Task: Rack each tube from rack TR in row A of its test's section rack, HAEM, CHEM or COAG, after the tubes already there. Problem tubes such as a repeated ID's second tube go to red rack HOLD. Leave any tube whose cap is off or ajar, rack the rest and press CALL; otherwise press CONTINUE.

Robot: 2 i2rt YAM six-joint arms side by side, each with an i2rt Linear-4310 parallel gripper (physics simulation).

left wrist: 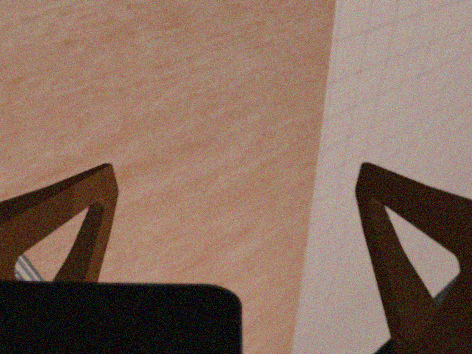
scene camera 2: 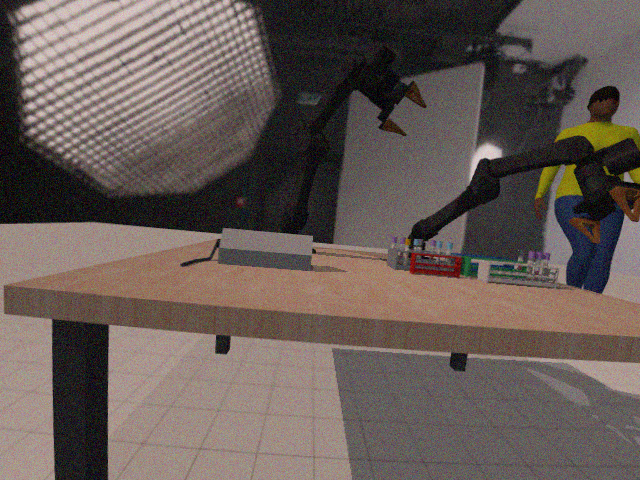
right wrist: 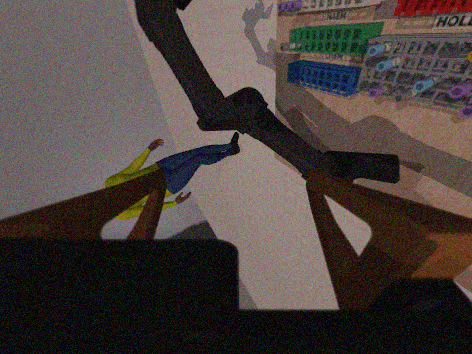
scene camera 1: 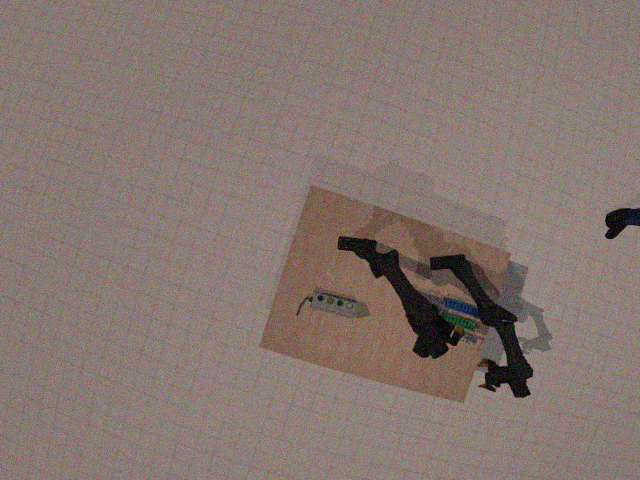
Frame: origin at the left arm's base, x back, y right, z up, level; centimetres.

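Where they show: left gripper, fingertip midpoint: (left wrist: pixel 236 176) (scene camera 2: pixel 614 233) (scene camera 1: pixel 478 376); right gripper, fingertip midpoint: (scene camera 2: pixel 415 121) (right wrist: pixel 236 177) (scene camera 1: pixel 452 327); left arm's base at its link origin: (right wrist: pixel 357 164) (scene camera 1: pixel 447 262); right arm's base at its link origin: (scene camera 1: pixel 356 244).
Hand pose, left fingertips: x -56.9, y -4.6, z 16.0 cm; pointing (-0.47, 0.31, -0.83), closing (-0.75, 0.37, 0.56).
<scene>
Each offset is from my left fingertips to the top centre of the thing. "spot": to the spot under its first point.
Grey rack TR (right wrist: pixel 364 82) (scene camera 2: pixel 397 259) holds light-blue-, purple- and yellow-capped tubes; cap seating is unclear. Green rack {dx +24.9, dy +2.9, dz -10.3 cm} (right wrist: pixel 330 39) (scene camera 1: pixel 460 322) has a grey-capped tube at its left end in the right wrist view. Beside it are the blue rack {dx +32.0, dy -0.4, dz -10.3 cm} (right wrist: pixel 322 77) (scene camera 1: pixel 461 306) and the white rack {spot: dx +21.1, dy +13.9, dz -12.7 cm} (scene camera 2: pixel 483 269) with several purple-capped tubes {spot: dx +15.3, dy -0.9, dz -7.5 cm} (scene camera 2: pixel 539 255). Red rack HOLD (right wrist: pixel 435 6) (scene camera 2: pixel 435 256) is partly cut off in the wrist view. My right gripper (right wrist: pixel 236 177) (scene camera 2: pixel 415 121) is open, empty, high above the table. My left gripper (left wrist: pixel 236 176) (scene camera 2: pixel 615 229) is open and empty near the table edge.
A grey button box {dx +40.6, dy +69.1, dz -7.6 cm} (scene camera 1: pixel 336 304) (scene camera 2: pixel 266 250) with blue, yellow, green and white buttons stands apart from the racks; its lettering is unreadable. My right arm hides part of the racks in scene camera 1. A person (scene camera 2: pixel 594 175) (right wrist: pixel 185 160) stands beyond the table.
</scene>
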